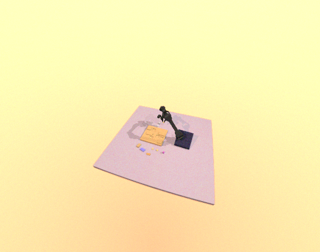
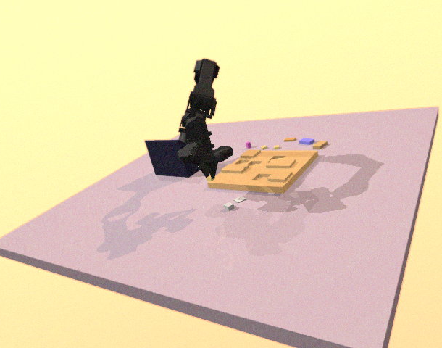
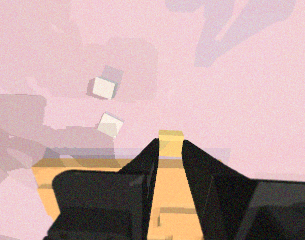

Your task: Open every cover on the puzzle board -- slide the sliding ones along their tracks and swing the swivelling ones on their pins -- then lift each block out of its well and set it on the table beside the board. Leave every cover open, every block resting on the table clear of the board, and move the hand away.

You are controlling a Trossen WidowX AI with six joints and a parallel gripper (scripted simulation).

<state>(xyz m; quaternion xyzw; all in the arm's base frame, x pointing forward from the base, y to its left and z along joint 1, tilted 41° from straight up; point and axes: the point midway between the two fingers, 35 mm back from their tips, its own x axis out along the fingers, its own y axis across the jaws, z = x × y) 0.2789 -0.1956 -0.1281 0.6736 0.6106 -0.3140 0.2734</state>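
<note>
My gripper tip is now 80 mm short of the grey cube, 70 mm above it and 40 mm to the left of it. Round my gripper tip: magenta block (470 mm to the left, 130 mm behind, 70 mm below); blue block (500 mm to the left, 120 mm ahead, 70 mm below).
</note>
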